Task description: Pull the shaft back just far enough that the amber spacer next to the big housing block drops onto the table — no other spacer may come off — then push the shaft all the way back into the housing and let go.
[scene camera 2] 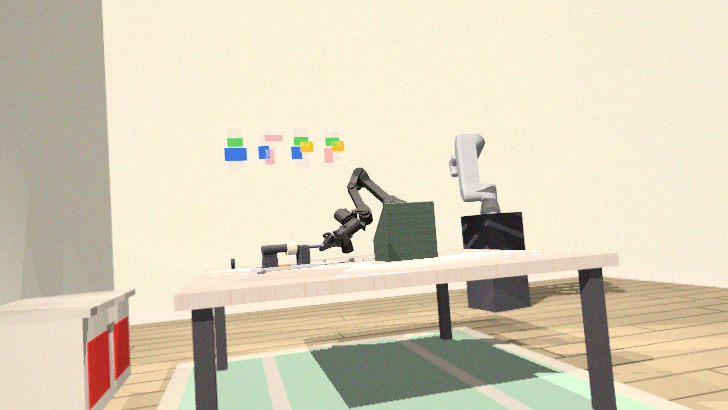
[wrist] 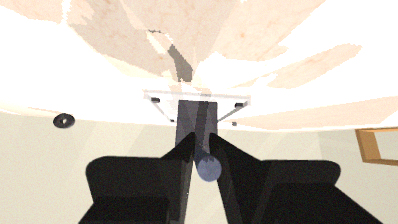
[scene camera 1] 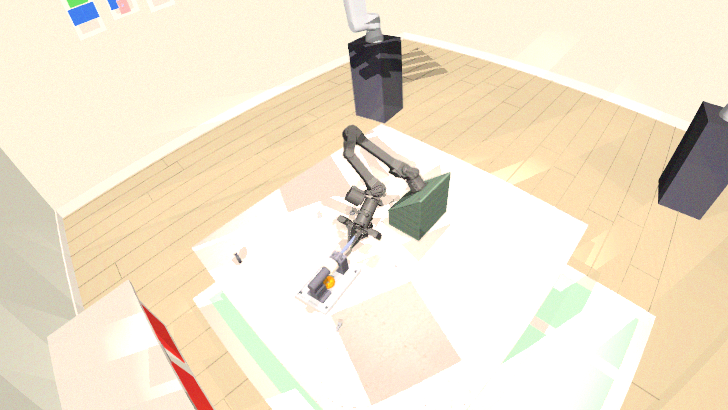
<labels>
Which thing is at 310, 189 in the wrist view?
My gripper.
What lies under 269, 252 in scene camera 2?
A dark housing block.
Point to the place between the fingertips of my gripper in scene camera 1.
349, 247
</labels>
